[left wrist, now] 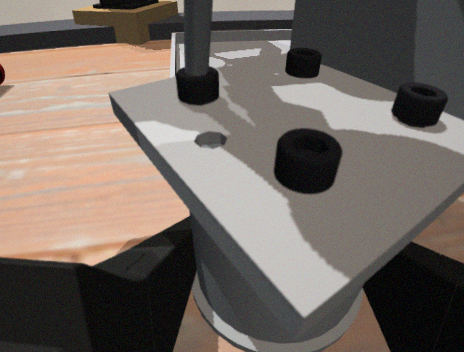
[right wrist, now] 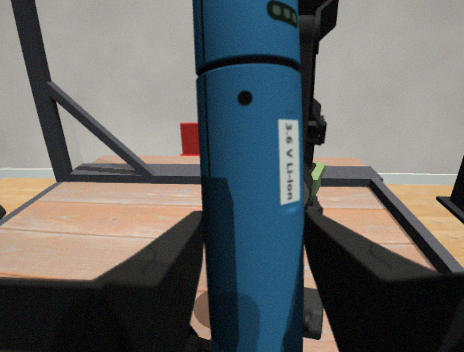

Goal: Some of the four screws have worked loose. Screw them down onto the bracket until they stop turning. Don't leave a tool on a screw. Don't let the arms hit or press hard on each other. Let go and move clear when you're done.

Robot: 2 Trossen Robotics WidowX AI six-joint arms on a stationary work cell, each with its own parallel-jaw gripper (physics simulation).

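Places are measured from the left arm's base along level axes (x ahead, y left, z up), in metres.
Pixels of known places: right gripper, fingertip midpoint: (right wrist: pixel 253 220); right arm's base at its link origin: (left wrist: pixel 126 5).
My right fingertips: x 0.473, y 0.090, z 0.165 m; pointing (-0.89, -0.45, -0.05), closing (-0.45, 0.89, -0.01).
Note:
For each thing: its middle in the pictures, then the offset to it from my right fingertips. "pt": a spot on its surface instead.
- bracket's grey plate at a spot on its surface: (left wrist: pixel 240 215) pt 0.000 m ahead, 0.005 m left, 0.137 m down
- round post at the middle of its body: (left wrist: pixel 285 211) 0.036 m ahead, 0.003 m right, 0.171 m down
- grey driver shaft at a spot on its surface: (left wrist: pixel 197 40) pt 0.031 m ahead, 0.020 m left, 0.122 m down
- blue electric screwdriver at the middle of its body: (right wrist: pixel 253 261) 0.005 m ahead, 0.002 m left, 0.017 m down
- open hole at a spot on its surface: (left wrist: pixel 210 140) pt 0.021 m ahead, 0.015 m left, 0.139 m down
- dark upright panel at the middle of its body: (left wrist: pixel 315 28) 0.036 m ahead, 0.003 m right, 0.120 m down
- tan block at the middle of its body: (left wrist: pixel 129 19) 0.373 m ahead, 0.232 m left, 0.184 m down
- green piece at a spot on its surface: (right wrist: pixel 317 177) pt 0.436 m back, 0.042 m right, 0.165 m down
The bracket's grey plate (left wrist: pixel 240 215) sits on a round post (left wrist: pixel 225 270) in the left wrist view. Four black socket-head screws stand on it: a near one (left wrist: pixel 308 160), a right one (left wrist: pixel 420 104), a back one (left wrist: pixel 303 62) and a left one (left wrist: pixel 198 86). A grey driver shaft (left wrist: pixel 197 40) stands upright on the left screw. How far each screw is seated is unclear. My left gripper (left wrist: pixel 275 230) is shut on the bracket's post, below the plate, which hides part of one finger. My right gripper (right wrist: pixel 253 220) is shut on the blue electric screwdriver (right wrist: pixel 247 150), whose tip is outside the right wrist view.
The plate has an open hole (left wrist: pixel 210 140) near the left screw. A dark upright panel (left wrist: pixel 350 35) rises behind the plate, and a tan block (left wrist: pixel 125 17) stands at the back left. A red object (right wrist: pixel 189 139) and a green piece (right wrist: pixel 317 177) stand beyond the screwdriver, near the dark table frame (right wrist: pixel 345 173).

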